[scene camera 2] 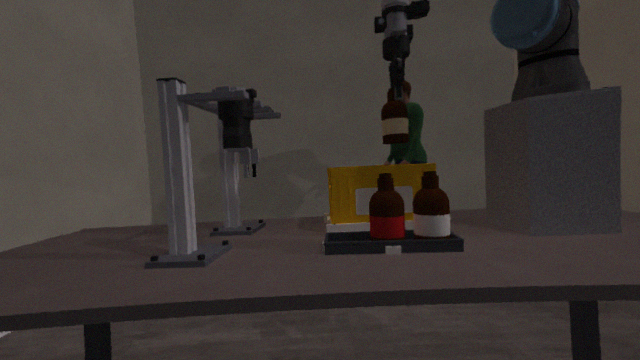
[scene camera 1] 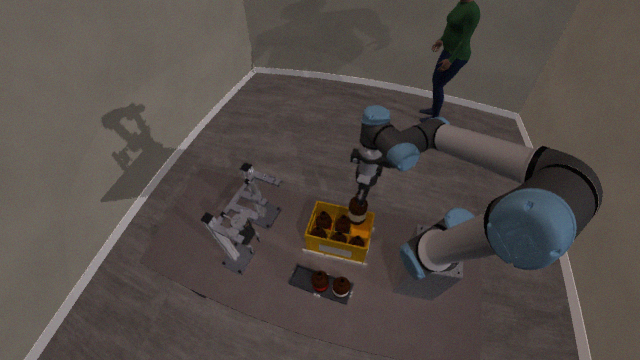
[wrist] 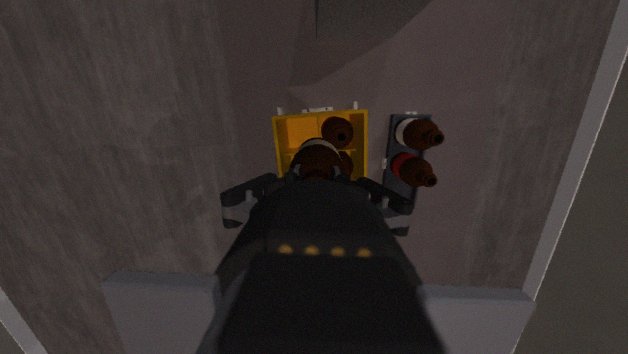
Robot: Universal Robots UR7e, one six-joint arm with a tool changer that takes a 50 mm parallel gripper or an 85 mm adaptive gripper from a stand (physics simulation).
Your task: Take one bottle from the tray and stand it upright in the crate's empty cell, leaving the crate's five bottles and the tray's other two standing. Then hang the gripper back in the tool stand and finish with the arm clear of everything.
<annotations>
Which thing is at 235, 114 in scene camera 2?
A parallel gripper.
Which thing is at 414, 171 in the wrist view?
A red-label bottle.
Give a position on a red-label bottle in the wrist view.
339, 131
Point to a white-label bottle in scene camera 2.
431, 209
</annotations>
